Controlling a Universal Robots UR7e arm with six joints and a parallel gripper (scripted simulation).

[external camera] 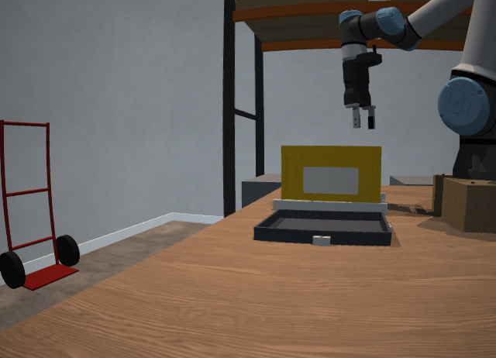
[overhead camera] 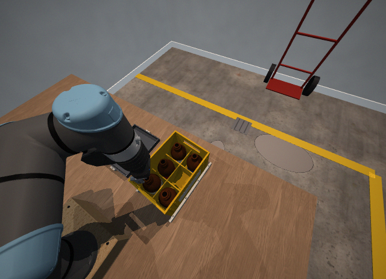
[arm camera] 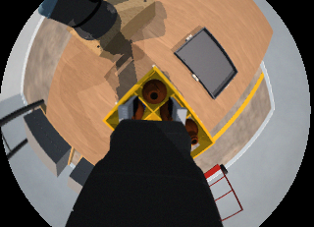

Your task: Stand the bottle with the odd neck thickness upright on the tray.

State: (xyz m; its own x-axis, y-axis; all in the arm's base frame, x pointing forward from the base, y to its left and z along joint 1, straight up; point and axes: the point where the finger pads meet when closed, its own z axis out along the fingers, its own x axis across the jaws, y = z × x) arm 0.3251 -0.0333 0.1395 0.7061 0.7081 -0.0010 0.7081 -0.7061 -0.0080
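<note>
The glass bottle is 150 mm below my hand and 90 mm to the right of it. The rest, counted from my hand: dark tray (250 mm to the left, 230 mm below, 60 mm ahead); yellow crate (160 mm below, 90 mm ahead, 50 mm to the right).
</note>
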